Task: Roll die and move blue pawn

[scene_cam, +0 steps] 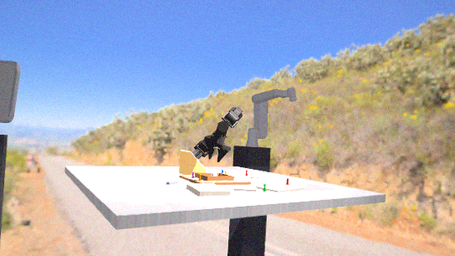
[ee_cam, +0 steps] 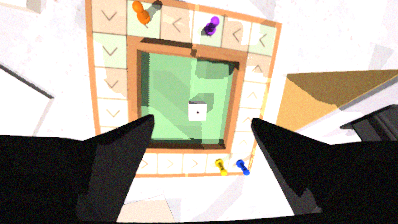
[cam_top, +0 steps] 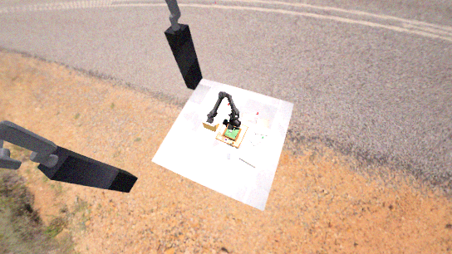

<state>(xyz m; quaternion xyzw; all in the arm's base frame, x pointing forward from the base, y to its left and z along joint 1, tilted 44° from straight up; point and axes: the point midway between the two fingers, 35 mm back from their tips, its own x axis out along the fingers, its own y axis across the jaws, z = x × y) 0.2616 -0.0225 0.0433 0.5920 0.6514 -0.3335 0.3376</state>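
Right now the blue pawn is 10 cm behind my gripper tip, 12 cm to the left of it and 8 cm below it. From my gripper tip the other things lie so: white die 1 cm to the left, 8 cm below; then purple pawn 2 cm behind, 11 cm to the right, 8 cm below; then green tray 1 cm ahead, 10 cm below.
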